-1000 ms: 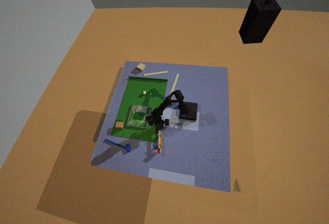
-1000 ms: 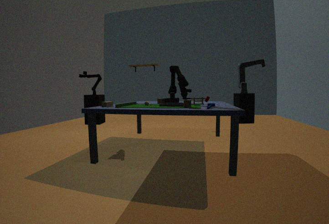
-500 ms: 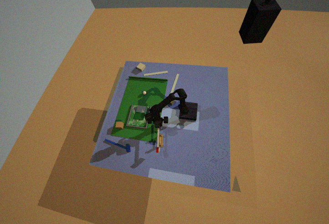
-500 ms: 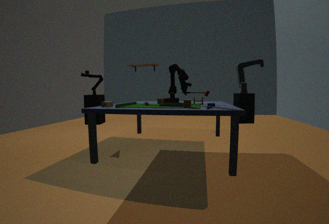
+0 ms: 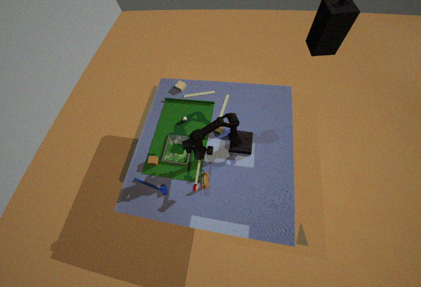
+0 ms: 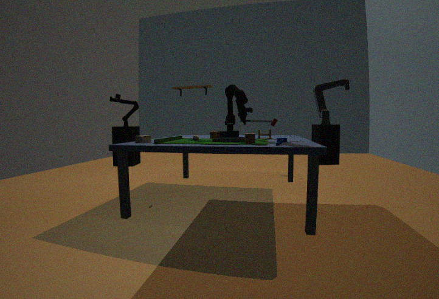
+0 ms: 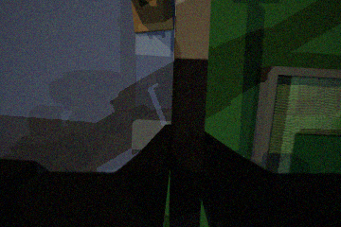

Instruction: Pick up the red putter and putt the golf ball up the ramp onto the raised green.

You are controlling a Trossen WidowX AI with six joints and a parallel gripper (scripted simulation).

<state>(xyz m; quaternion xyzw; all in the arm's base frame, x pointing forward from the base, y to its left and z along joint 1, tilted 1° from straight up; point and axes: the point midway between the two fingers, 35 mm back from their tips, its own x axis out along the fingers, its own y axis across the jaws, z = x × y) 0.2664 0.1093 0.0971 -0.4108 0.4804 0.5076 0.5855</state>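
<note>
Right now my gripper tip is 10 mm short of the red putter, 120 mm to the right of it and 20 mm below it. The rest, counted from my gripper tip: green mat: 200 mm ahead, 230 mm to the right, 120 mm below; then golf ball: 160 mm ahead, 380 mm to the right, 90 mm below; then wooden rack: 10 mm behind, 160 mm to the left, 90 mm below.
</note>
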